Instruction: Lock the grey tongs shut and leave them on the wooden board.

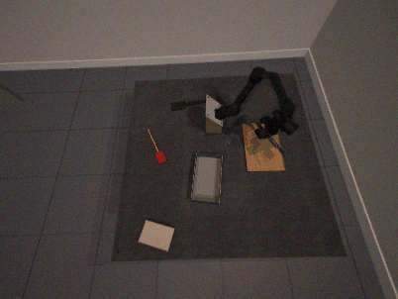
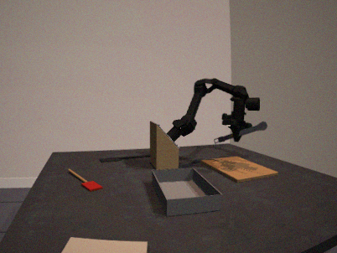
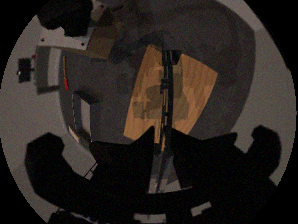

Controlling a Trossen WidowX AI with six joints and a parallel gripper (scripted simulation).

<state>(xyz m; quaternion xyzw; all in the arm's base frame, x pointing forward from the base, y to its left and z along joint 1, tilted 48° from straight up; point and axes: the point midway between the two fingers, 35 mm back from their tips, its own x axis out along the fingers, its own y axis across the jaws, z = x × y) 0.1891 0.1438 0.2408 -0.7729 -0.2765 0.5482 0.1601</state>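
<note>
Now: gripper tip 20 mm to the right of the wooden board and 130 mm above it. From my gripper tip the other things lie so: dark spatula 410 mm behind, 460 mm to the right, 140 mm below; roasting tin 190 mm ahead, 380 mm to the right, 110 mm below; red spatula 50 mm behind, 710 mm to the right, 130 mm below.
</note>
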